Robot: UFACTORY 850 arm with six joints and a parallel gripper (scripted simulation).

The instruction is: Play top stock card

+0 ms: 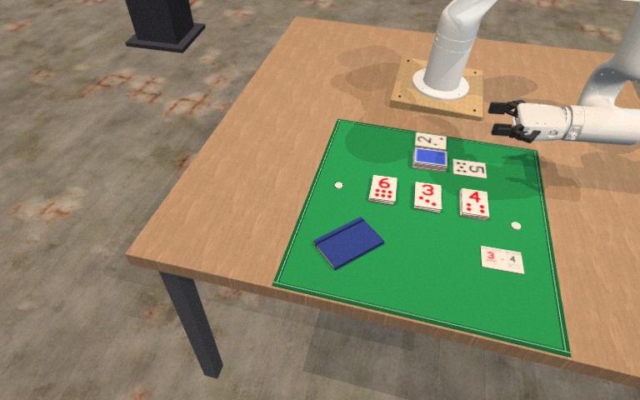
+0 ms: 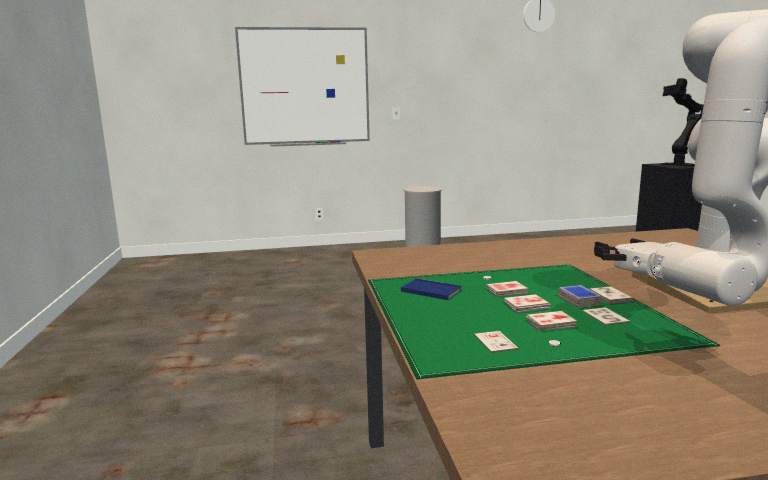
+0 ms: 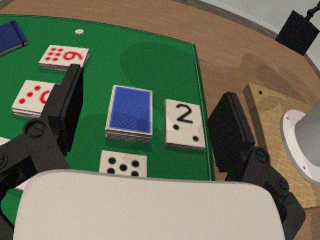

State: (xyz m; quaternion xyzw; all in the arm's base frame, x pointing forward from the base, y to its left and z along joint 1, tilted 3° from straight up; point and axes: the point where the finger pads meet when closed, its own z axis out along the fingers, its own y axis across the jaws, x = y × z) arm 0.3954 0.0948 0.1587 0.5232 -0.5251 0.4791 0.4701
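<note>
My hand is 20 mm to the left of the black 5 card and 170 mm above it. Round my hand: green card cloth: 180 mm ahead, 140 mm to the right, 180 mm below; small reference card: 310 mm ahead, 40 mm to the left, 170 mm below; black 2: 90 mm behind, 130 mm to the right, 160 mm below.
</note>
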